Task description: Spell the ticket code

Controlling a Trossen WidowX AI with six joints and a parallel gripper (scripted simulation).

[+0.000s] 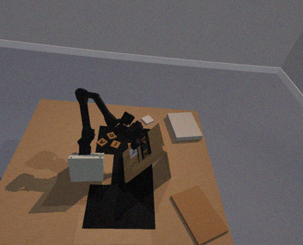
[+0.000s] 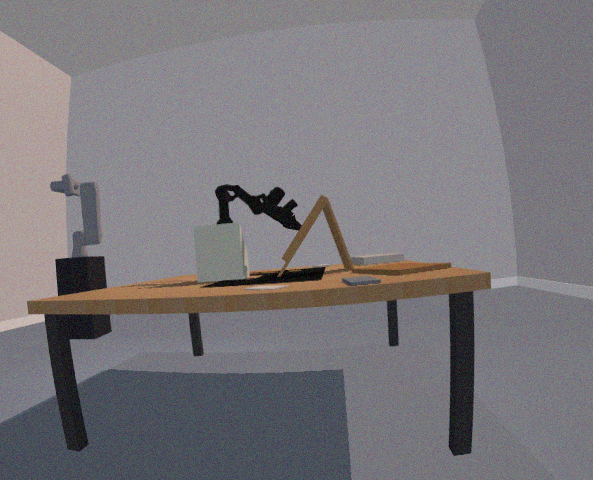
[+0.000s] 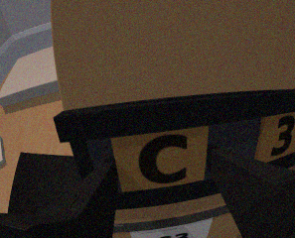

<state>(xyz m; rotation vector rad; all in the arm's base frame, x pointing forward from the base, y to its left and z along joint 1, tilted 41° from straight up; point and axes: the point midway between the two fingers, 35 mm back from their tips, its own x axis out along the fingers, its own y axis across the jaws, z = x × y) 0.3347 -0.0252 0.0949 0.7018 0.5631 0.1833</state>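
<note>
Right now my gripper tip is 6 cm past the white ticket, 1 cm to the left of it and 9 cm above it. Also, from my gripper tip: letter tile (5 cm behind, 11 cm to the left, 18 cm below); black mat (17 cm behind, 7 cm to the right, 18 cm below); small white pad (10 cm ahead, 39 cm to the left, 18 cm below).
</note>
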